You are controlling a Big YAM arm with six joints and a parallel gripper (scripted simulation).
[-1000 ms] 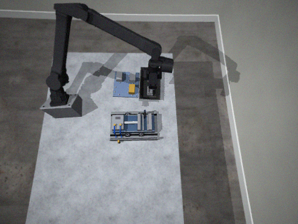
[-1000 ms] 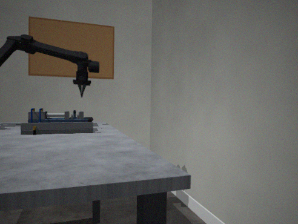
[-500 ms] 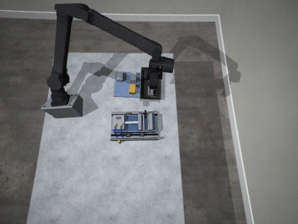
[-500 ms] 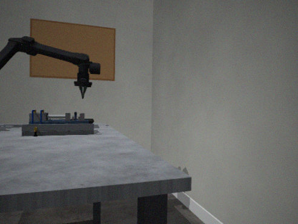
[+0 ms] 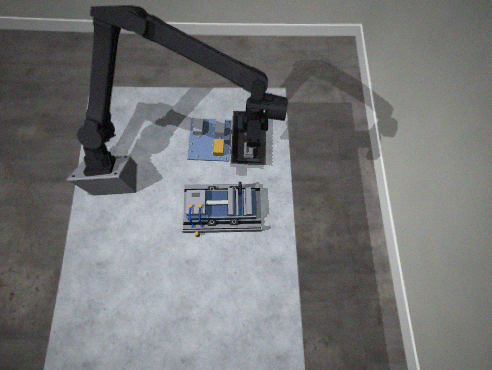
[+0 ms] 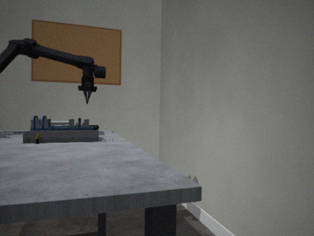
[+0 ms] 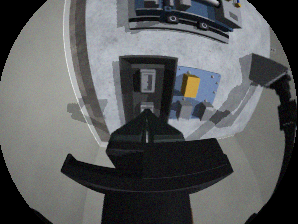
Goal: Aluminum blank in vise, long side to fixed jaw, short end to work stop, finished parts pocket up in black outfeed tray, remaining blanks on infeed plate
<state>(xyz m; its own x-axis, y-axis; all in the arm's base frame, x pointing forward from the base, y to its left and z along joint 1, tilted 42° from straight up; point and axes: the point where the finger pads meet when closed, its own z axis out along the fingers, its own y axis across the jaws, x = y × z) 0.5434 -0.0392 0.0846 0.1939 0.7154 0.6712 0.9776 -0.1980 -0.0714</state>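
Right now the gray block is 190 mm behind my hand, 150 mm below it and 140 mm to the left of it. The rest, counted from my hand: yellow brass blank: 150 mm below, 120 mm behind, 30 mm to the left; then vise: 210 mm to the right, 150 mm behind, 140 mm below; then blue infeed plate: 180 mm below, 150 mm behind, 90 mm to the left.
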